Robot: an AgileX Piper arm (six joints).
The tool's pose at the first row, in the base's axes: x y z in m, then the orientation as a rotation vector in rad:
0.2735 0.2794 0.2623 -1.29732 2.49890 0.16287
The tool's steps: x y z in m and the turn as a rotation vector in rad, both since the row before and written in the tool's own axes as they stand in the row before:
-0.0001 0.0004 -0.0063 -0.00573 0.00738 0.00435
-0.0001 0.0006 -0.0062 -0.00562 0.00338 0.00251
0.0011 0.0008 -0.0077 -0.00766 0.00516 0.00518
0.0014 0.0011 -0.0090 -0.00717 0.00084 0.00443
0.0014 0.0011 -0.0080 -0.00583 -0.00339 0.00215
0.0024 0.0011 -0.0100 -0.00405 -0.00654 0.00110
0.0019 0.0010 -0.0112 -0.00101 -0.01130 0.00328
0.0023 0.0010 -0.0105 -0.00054 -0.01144 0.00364
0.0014 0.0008 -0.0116 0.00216 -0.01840 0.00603
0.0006 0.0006 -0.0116 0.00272 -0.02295 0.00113
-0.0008 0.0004 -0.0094 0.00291 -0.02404 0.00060
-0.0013 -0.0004 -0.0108 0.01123 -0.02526 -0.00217
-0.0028 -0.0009 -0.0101 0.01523 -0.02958 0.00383
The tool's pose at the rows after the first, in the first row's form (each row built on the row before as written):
0.2718 0.2782 0.2683 -1.29713 2.50939 0.16666
0.2700 0.2771 0.2742 -1.29755 2.51524 0.17235
0.2671 0.2748 0.2811 -1.29614 2.52488 0.18018
0.2636 0.2722 0.2892 -1.29368 2.53027 0.18986
0.2604 0.2698 0.2963 -1.29178 2.53022 0.19987
0.2562 0.2661 0.3050 -1.28919 2.52640 0.20922
0.2522 0.2623 0.3150 -1.28075 2.51945 0.21791
0.2480 0.2583 0.3241 -1.27164 2.51250 0.22611
0.2442 0.2545 0.3345 -1.25565 2.50078 0.23536
0.2409 0.2510 0.3451 -1.24354 2.48170 0.24518
0.2388 0.2489 0.3541 -1.23154 2.46127 0.25510
0.2371 0.2461 0.3645 -1.21894 2.43654 0.25437
0.2366 0.2442 0.3748 -1.19580 2.41147 0.25272

